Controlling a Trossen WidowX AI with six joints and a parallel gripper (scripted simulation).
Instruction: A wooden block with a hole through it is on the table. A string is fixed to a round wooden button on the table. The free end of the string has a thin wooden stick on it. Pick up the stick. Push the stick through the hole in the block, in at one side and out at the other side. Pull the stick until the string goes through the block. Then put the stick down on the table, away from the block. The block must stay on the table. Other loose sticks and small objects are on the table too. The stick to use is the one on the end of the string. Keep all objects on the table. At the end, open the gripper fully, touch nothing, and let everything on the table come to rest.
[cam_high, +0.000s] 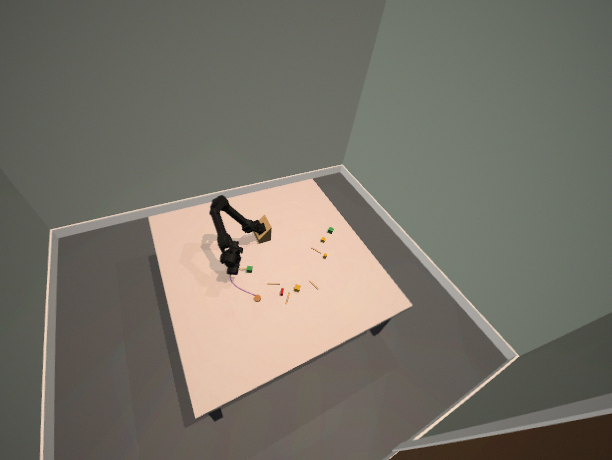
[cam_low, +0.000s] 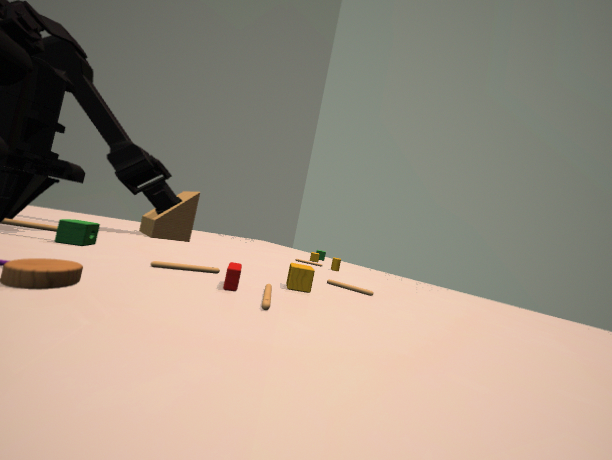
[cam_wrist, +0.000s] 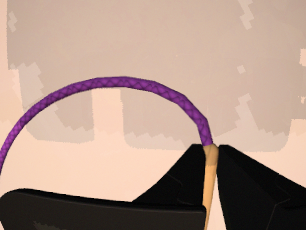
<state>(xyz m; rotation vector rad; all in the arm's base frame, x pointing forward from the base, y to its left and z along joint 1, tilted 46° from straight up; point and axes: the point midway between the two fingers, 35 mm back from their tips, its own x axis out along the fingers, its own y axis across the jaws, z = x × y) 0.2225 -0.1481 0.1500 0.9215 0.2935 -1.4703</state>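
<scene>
Now: the green block 3 cm ahead of my gripper tip and 8 cm to the left of it. The rest, counted from my gripper tip: red block: 23 cm ahead, 23 cm to the left; thin wooden stick: 1 cm ahead, 2 cm to the left; round wooden button: 23 cm ahead, 8 cm to the left, 1 cm below.
</scene>
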